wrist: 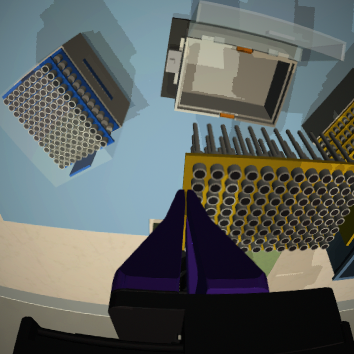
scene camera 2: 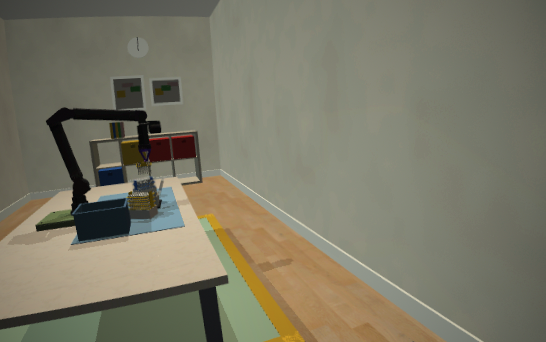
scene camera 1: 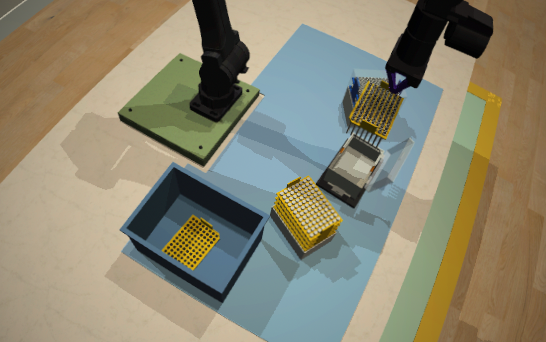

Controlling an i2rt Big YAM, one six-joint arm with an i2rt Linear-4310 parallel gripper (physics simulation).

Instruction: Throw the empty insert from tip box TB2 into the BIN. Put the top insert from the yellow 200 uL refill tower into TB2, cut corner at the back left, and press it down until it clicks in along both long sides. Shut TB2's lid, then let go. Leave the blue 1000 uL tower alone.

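My gripper (scene camera 1: 395, 91) (scene camera 2: 145, 160) (wrist: 184, 197) is shut on the near edge of a yellow insert (scene camera 1: 376, 108) (wrist: 280, 200) full of tips. The insert hangs in the air, tips downward, between the blue tower and TB2 in scene camera 1. TB2 (scene camera 1: 335, 188) (wrist: 200, 102) stands open and without an insert, its clear lid (scene camera 1: 400, 161) (wrist: 320, 43) tipped back. The yellow refill tower (scene camera 1: 307, 210) (scene camera 2: 140, 201) stands beside TB2. An empty yellow insert (scene camera 1: 192, 243) lies inside the blue bin (scene camera 1: 172, 267) (scene camera 2: 104, 222). The held insert's cut corner is not clear.
The blue 1000 uL tower (scene camera 1: 354, 91) (wrist: 60, 110) stands behind TB2, partly covered by the held insert in scene camera 1. The arm's green base plate (scene camera 1: 160, 112) lies at the left, behind the bin. Towers and TB2 stand on a blue mat (scene camera 1: 300, 65).
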